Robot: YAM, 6 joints.
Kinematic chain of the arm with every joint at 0, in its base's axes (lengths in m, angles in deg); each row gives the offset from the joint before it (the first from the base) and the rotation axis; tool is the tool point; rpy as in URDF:
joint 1: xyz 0 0 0.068 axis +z
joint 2: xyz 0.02 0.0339 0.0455 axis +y
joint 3: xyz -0.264 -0.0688 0 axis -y
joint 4: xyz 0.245 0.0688 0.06 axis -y
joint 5: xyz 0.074 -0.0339 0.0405 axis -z
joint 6: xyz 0.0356 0 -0.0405 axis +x
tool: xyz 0 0 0 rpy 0 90 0
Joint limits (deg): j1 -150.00..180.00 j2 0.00..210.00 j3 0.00..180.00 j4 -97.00..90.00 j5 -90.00..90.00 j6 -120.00..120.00
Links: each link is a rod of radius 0.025 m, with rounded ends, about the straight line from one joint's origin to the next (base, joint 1, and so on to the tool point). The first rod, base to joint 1, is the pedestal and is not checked.
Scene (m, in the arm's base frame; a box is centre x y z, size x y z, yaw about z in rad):
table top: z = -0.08
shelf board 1: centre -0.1 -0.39 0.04 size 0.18 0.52 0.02 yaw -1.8
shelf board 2: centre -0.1 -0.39 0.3 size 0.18 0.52 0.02 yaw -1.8
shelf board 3: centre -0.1 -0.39 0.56 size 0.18 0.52 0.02 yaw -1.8
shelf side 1: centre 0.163 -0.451 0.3 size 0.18 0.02 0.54 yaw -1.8
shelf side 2: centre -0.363 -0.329 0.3 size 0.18 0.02 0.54 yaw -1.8
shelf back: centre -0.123 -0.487 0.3 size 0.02 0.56 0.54 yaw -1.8
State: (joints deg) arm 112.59 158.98 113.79 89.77 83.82 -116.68
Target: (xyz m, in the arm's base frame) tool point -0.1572 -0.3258 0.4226
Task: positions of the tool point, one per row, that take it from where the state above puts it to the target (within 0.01 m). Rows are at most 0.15 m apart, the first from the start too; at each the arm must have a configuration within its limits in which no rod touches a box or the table.
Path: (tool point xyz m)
1: -0.1185 0.5028 0.2543
2: -0.0603 0.4624 0.3678
3: -0.0080 0.3906 0.4654
4: 0.0305 0.2930 0.5415
5: 0.0493 0.1775 0.5918
6: 0.0454 0.0540 0.6136
7: 0.0187 -0.0670 0.6060
8: -0.0281 -0.1759 0.5697
9: -0.0893 -0.2641 0.5073
10: -0.1572 -0.3258 0.4226

